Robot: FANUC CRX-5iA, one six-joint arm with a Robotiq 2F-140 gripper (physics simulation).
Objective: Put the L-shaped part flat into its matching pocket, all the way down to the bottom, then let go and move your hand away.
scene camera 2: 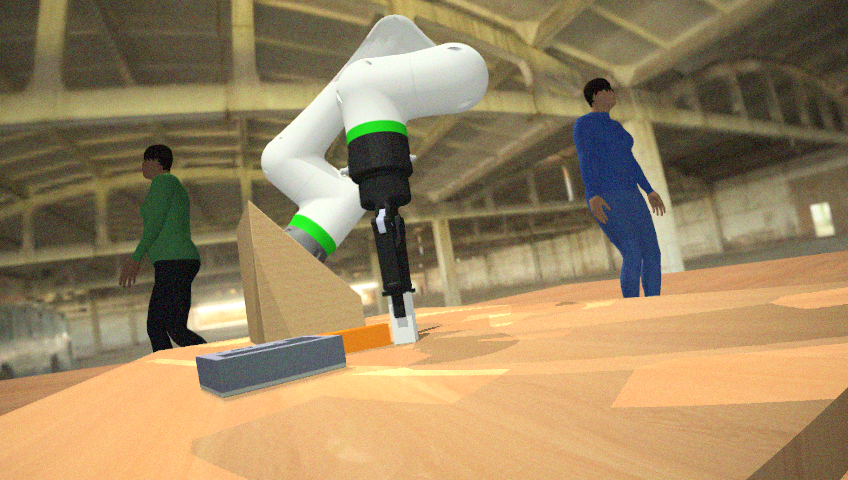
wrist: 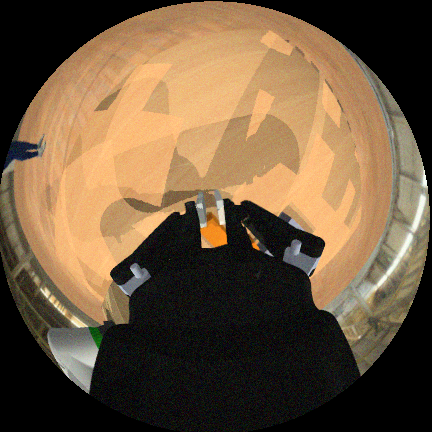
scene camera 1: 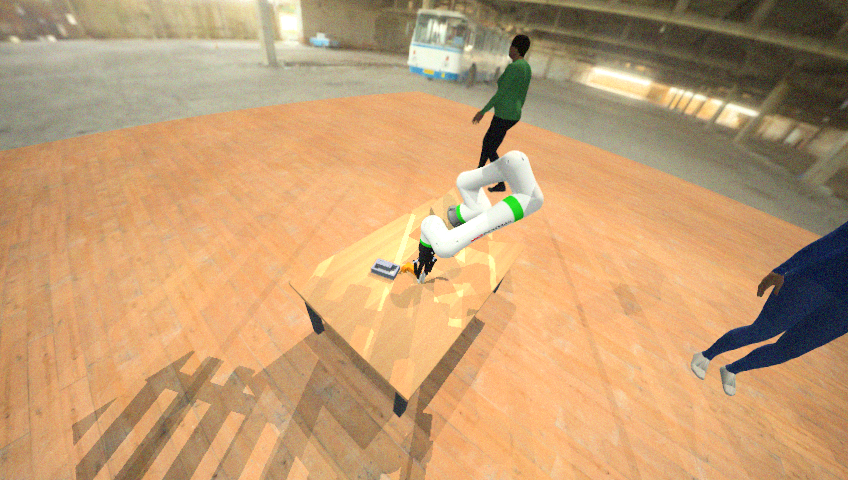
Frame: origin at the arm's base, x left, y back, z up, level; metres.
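Where they show: gripper, fingertip midpoint: [scene camera 2: 407,342] [wrist: 209,198] [scene camera 1: 420,281]; arm's base, link origin: [scene camera 2: 291,261] [scene camera 1: 454,216].
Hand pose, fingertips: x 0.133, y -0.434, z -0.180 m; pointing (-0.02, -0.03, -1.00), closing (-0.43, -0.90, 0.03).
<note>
Each offset is from my fingertips to the top centre of the thing. Level surfaces: height alone.
The orange L-shaped part {dx -0.075, dy +0.007, dz +0.030 m} [scene camera 1: 407,268] [scene camera 2: 363,338] [wrist: 214,235] lies on the table, between my gripper and the grey-blue pocket block. My gripper [scene camera 1: 421,278] [scene camera 2: 404,330] [wrist: 209,198] points down, with its pale fingertips low at the table. In the wrist view the two pads stand close together, one on each side of an end of the orange part, shut on it. More orange shows through the right finger's linkage. The pocket block {dx -0.183, dy -0.095, dz +0.036 m} [scene camera 1: 385,269] [scene camera 2: 279,364] lies flat, with a dark recess in its top; the recess floor is hard to see.
A tall wooden wedge [scene camera 2: 285,276] stands behind the block, near the arm's base. The table {dz +0.000 m} [scene camera 1: 410,350] has its front corner toward scene camera 1. A person in green [scene camera 1: 512,89] [scene camera 2: 166,220] and a person in blue [scene camera 1: 797,297] [scene camera 2: 606,148] stand beyond the table.
</note>
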